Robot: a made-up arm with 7 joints. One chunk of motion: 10 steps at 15 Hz.
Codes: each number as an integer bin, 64 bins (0 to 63) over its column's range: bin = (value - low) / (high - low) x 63, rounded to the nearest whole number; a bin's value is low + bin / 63 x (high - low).
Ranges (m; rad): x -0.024..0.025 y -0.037..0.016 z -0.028..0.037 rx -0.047..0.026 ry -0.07..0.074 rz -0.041..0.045
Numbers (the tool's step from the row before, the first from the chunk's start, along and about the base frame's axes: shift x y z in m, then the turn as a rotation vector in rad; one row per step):
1: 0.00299 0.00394 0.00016 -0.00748 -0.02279 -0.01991
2: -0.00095 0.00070 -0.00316 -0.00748 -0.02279 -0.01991
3: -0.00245 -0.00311 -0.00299 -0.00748 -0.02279 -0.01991
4: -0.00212 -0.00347 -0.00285 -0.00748 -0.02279 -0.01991
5: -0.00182 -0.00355 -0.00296 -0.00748 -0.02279 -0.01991
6: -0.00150 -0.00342 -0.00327 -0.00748 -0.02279 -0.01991
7: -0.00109 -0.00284 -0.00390 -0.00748 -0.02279 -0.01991
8: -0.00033 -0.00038 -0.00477 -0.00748 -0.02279 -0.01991
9: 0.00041 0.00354 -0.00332 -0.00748 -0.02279 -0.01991
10: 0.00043 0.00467 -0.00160 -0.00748 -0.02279 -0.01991
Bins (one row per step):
1: 35 49 27 34 21 15
2: 30 45 24 34 21 15
3: 28 40 24 34 21 15
4: 28 40 24 34 21 15
5: 29 40 24 34 21 15
6: 29 40 24 34 21 15
7: 29 41 23 34 21 15
8: 30 44 23 34 21 15
9: 31 48 24 34 21 15
10: 31 50 26 34 21 15

